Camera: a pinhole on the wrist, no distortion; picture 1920 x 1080 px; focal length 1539.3 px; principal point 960.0 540.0 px. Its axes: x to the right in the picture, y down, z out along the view. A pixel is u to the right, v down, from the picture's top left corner.
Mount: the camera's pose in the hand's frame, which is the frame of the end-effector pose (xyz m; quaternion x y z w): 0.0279 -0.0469 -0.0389 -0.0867 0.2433 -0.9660 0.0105
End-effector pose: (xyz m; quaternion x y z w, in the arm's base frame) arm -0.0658 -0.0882 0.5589 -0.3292 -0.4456 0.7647 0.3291
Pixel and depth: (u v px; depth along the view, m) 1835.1 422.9 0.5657
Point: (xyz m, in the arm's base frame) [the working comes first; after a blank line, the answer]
In the camera's frame: 0.3216 -0.0430 0.5657

-0.3137 -0.3697 1.0652
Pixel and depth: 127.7 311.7 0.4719
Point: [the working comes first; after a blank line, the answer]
In the camera's frame: -0.2552 -0.0700 0.4719

-0.5192 0.1057 0.7933
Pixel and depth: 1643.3 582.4 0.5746
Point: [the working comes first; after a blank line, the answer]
In the camera's frame: 0.2551 0.0158 0.5746

-0.3155 -0.2829 1.0860
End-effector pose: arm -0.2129 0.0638 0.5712 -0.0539 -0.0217 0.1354 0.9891
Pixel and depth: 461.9 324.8 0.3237
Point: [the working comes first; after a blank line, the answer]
In the camera's frame: -0.1047 -0.0453 0.3237

-0.0058 -0.0062 0.8379
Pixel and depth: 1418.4 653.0 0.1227
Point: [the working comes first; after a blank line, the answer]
In the camera's frame: 0.0365 0.0090 0.1227

-0.1740 -0.0355 0.6531
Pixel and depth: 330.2 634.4 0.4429
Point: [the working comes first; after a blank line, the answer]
In the camera's frame: -0.1812 0.0272 0.4429

0.1121 -0.0850 0.9098
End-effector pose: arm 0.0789 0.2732 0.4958 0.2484 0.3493 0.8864 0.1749
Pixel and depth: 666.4 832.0 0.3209
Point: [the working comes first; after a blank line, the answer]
In the camera's frame: -0.0612 0.0609 0.3209

0.1094 0.6203 0.4935
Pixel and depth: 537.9 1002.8 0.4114
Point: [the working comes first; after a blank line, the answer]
In the camera's frame: -0.1128 0.1237 0.4114

0.0920 0.7390 0.4730
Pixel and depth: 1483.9 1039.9 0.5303
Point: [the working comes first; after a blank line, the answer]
In the camera's frame: 0.1805 0.1722 0.5303

0.3995 0.7579 0.3857
